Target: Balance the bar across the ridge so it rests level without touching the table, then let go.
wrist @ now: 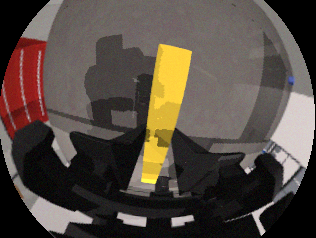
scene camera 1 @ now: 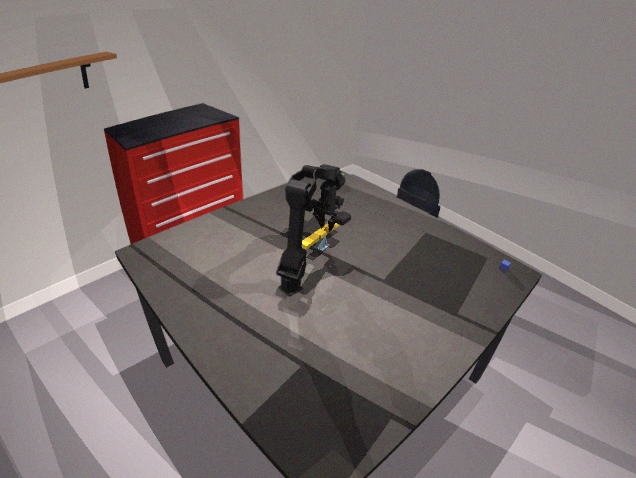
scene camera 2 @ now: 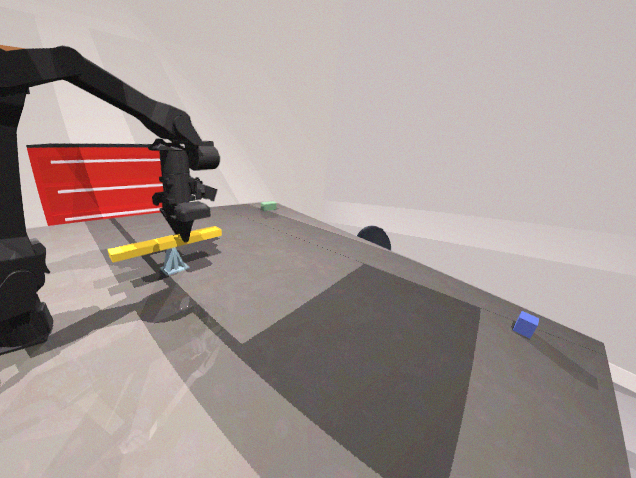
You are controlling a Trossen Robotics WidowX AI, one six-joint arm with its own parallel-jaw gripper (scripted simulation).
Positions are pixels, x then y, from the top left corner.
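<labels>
The gripper appears in the wrist view [159,128], and scene camera 1 and scene camera 2 show it too. On the gripper, [scene camera 1: 332,224] and [scene camera 2: 183,228] are the same spot.
</labels>
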